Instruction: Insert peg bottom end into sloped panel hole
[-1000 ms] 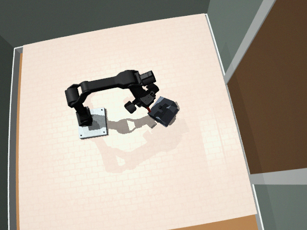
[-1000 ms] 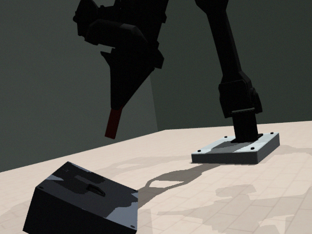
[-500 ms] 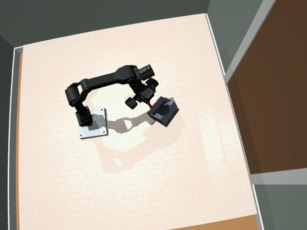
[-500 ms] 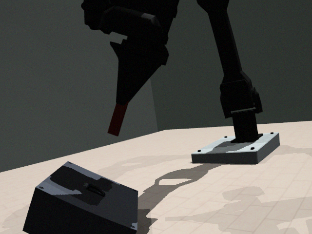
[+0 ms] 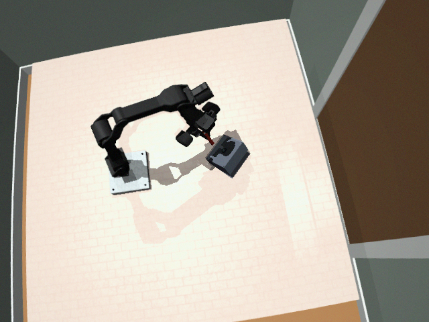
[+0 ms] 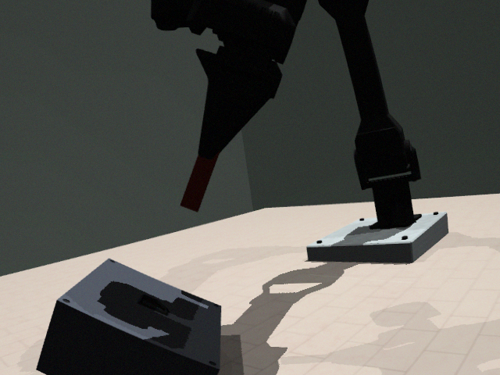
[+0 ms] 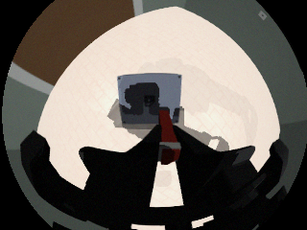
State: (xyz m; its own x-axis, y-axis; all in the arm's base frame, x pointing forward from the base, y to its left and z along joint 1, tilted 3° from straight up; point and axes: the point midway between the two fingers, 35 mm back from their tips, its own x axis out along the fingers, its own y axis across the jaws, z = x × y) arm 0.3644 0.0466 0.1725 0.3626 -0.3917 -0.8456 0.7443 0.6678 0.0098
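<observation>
My gripper tip is now 60 mm short of the sloped panel, 30 mm to the left of it and 130 mm above it. The rest, counted from my gripper tip: peg 10 mm behind, 10 mm to the left, 10 mm above.
</observation>
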